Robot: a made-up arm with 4 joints. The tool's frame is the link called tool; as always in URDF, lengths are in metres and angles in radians.
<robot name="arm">
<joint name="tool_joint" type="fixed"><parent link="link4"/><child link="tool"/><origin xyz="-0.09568 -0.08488 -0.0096" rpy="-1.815 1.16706 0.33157"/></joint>
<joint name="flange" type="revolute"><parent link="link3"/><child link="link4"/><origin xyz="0.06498 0.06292 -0.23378" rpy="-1.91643 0 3.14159"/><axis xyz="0 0 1"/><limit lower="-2.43" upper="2.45" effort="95" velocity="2.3"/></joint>
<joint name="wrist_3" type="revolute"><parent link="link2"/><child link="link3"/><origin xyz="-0.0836 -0.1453 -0.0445" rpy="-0.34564 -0.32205 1.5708"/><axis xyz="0 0 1"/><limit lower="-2.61" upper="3.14" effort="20" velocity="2.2"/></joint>
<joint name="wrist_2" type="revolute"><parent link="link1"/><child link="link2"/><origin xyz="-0.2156 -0.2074 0.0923" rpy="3.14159 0 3.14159"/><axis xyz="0 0 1"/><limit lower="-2.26" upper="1.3" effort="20" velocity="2.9"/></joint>
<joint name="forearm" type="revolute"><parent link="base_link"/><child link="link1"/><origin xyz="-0.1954 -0.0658 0.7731" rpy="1.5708 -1.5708 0"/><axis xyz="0 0 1"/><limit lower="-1.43" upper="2.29" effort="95" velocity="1"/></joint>
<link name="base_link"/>
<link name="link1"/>
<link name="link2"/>
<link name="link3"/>
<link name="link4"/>
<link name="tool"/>
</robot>
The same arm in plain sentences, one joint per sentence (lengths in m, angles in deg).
The arm has four revolute joints in a row. What follows holds with every joint at zero, and every direction is one of the base frame's.
The first joint is mounted 0.1954 m along -x and 0.0658 m along -y and 0.7731 m along +z from the base frame's origin and rotates about -y, from -81.93 to 131.21 deg.
The second joint is mounted 0.2074 m along +x and 0.0923 m along -y and 0.2156 m along -z from the first joint and rotates about +y, from -129.49 to 74.48 deg.
The third joint is mounted 0.1453 m along +x and 0.0445 m along -y and 0.0836 m along +z from the second joint and rotates about the direction (0.297796, 0.892488, 0.338796), from -149.54 to 179.91 deg.
The fourth joint is mounted 0.1380 m along -x and 0.2083 m along -y and 0.0200 m along -z from the third joint and rotates about -z, from -139.23 to 140.37 deg.
The tool frame, which is the frame that the pose is given for, is mounted 0.0639 m along -x and 0.1108 m along +y and 0.0096 m along +z from the fourth joint; its axes are the base frame's turned by roll 76.01, pitch -66.87 and yaw -37.45 deg (as in URDF: about the fixed x, then y, then z).

